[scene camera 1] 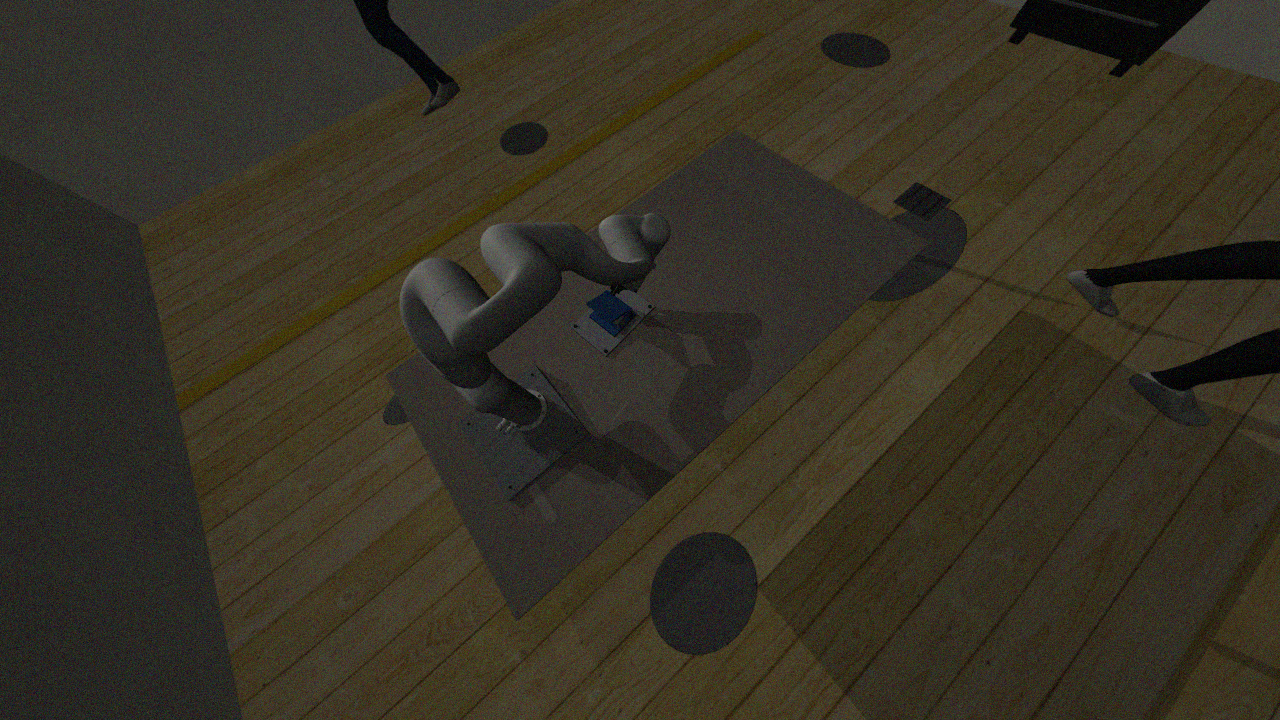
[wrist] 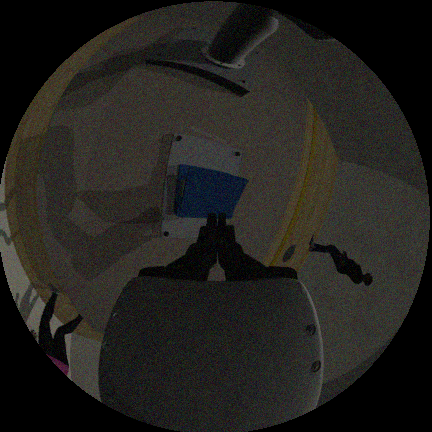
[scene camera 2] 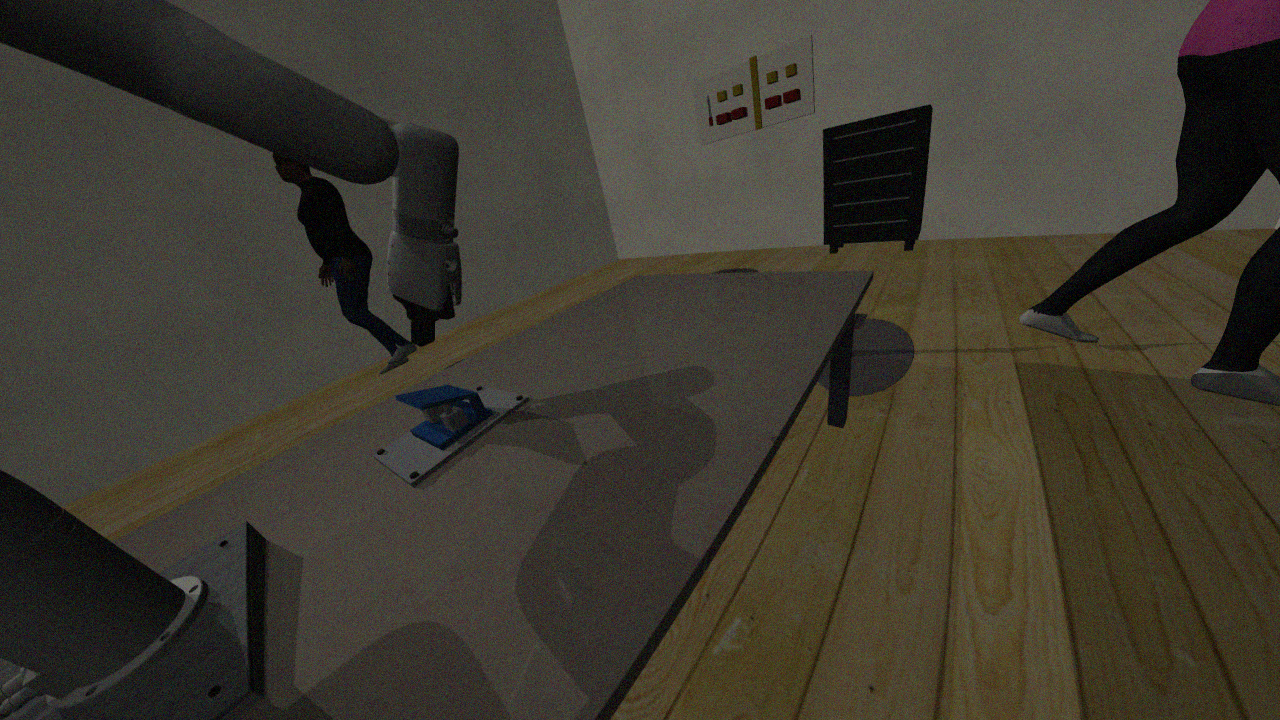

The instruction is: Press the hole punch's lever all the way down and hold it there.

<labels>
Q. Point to a blue lever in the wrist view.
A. At 205, 191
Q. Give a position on a pale mounting plate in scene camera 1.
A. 598, 337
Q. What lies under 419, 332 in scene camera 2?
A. The gripper.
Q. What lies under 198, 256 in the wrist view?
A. The gripper.
</labels>
